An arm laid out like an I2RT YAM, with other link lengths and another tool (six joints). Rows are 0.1 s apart.
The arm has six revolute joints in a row. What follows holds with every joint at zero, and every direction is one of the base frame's. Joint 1 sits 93.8 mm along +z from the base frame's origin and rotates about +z. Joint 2 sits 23.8 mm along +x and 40.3 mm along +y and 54.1 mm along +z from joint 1 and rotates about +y. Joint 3 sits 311.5 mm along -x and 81.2 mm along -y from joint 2 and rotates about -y. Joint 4 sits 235.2 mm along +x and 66 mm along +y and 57.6 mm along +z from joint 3 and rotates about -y. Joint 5 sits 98.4 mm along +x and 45.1 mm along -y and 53.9 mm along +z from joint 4 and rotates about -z. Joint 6 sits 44.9 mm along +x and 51 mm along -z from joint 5 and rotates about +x. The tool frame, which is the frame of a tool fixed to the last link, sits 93 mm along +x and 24 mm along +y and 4 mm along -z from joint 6; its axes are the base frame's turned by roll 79.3, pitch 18.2 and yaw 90 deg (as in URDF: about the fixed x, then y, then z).
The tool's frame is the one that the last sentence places.
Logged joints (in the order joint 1, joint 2, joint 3, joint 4, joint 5, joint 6), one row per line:
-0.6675, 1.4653, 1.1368, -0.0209, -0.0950, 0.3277
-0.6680, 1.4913, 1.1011, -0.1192, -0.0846, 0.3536
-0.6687, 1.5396, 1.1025, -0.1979, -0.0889, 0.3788
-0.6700, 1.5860, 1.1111, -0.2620, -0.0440, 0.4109
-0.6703, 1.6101, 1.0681, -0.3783, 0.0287, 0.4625
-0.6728, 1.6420, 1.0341, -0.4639, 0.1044, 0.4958
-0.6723, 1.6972, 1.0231, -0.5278, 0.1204, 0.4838
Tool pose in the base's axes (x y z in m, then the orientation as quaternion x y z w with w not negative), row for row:
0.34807, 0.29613, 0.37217, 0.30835, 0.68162, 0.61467, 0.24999
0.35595, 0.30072, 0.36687, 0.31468, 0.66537, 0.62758, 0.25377
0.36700, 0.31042, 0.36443, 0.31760, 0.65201, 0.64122, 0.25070
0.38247, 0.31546, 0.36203, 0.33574, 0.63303, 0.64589, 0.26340
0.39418, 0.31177, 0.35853, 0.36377, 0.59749, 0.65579, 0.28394
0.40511, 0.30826, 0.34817, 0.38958, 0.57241, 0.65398, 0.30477
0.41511, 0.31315, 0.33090, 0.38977, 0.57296, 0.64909, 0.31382
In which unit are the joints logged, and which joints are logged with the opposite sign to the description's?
The joints are logged in radians. Opposite sign: joint 1, joint 4.
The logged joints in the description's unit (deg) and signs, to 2 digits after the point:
38.24, 83.96, 65.13, 1.20, -5.44, 18.78
38.27, 85.45, 63.09, 6.83, -4.85, 20.26
38.31, 88.21, 63.17, 11.34, -5.09, 21.70
38.39, 90.87, 63.66, 15.01, -2.52, 23.54
38.41, 92.25, 61.20, 21.67, 1.64, 26.50
38.55, 94.08, 59.25, 26.58, 5.98, 28.41
38.52, 97.24, 58.62, 30.24, 6.90, 27.72

